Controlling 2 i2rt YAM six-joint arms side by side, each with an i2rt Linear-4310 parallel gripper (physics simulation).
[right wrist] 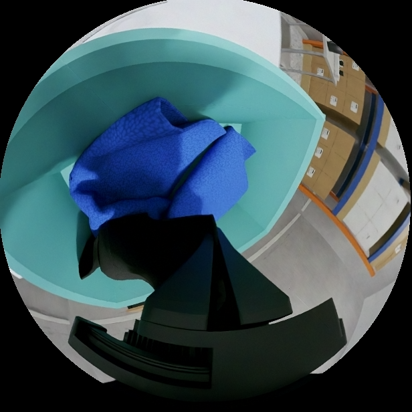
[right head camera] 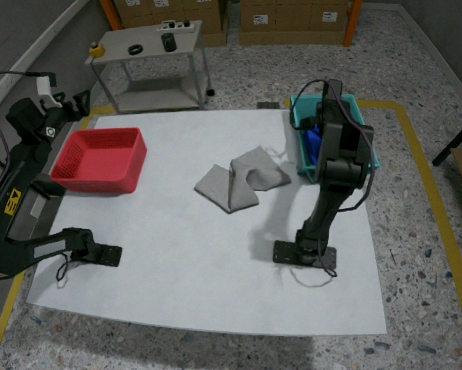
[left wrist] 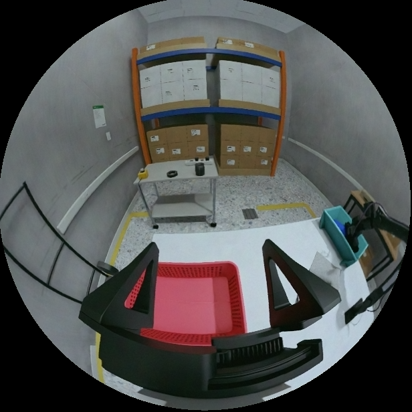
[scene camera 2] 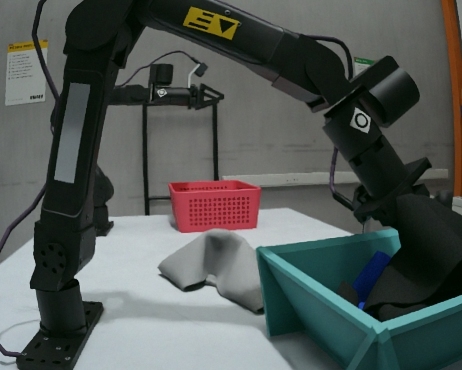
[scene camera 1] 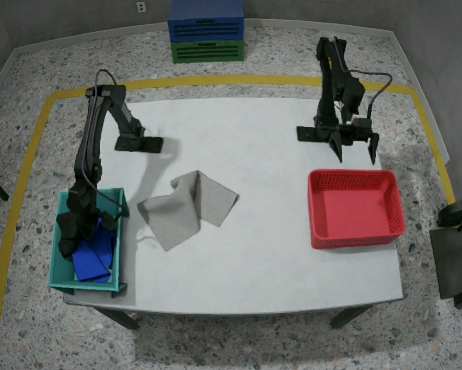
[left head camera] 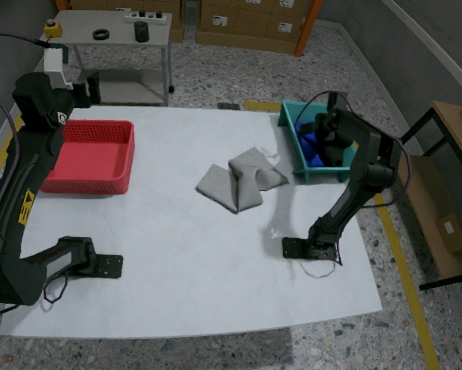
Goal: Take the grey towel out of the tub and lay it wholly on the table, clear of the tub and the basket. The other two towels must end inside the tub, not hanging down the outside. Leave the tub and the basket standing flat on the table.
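The grey towel (left head camera: pixel 247 181) (scene camera 1: pixel 175 215) (scene camera 2: pixel 220 252) lies crumpled on the table between the tub and the basket, near the tub. The blue towel (left head camera: pixel 310 150) (scene camera 1: pixel 92 260) (right wrist: pixel 150 155) lies folded inside the teal tub (scene camera 1: pixel 56 250) (scene camera 2: pixel 295 280) (right wrist: pixel 285 90), which stands flat. My right gripper (right wrist: pixel 213 232) is shut on the black towel (scene camera 1: pixel 67 237) (scene camera 2: pixel 430 255) (right wrist: pixel 145 245). The towel hangs down into the tub beside the blue one, close to the tub's outer long side in scene camera 1. My left gripper (left head camera: pixel 87 91) (scene camera 1: pixel 357 161) (left wrist: pixel 210 246) is open and empty, raised near the basket.
The red basket (left head camera: pixel 95 186) (scene camera 1: pixel 355 240) (scene camera 2: pixel 215 212) stands flat on the table at the left in the head views; it looks empty. The tub is close to the table's edge. A grey trolley (left head camera: pixel 107 40) (right head camera: pixel 145 50) stands behind the table, with small items on top.
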